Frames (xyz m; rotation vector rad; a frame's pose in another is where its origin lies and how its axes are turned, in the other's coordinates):
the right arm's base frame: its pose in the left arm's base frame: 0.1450 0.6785 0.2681 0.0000 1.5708 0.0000
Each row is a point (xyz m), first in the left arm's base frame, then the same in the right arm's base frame.
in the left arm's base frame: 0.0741 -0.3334 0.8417
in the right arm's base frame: -0.5736 -1.0119 -0.0709
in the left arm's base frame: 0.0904 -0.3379 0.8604
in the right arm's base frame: -0.5923 -1.0164 -0.0546
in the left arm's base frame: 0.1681 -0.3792 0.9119
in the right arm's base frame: -0.6438 -1.0577 0.0231
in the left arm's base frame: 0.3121 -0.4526 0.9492
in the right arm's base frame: -0.6811 -1.1311 0.1671
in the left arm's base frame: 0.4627 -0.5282 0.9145
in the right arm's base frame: -0.6464 -1.2067 0.3177
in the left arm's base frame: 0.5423 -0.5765 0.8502
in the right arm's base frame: -0.5821 -1.2550 0.3973
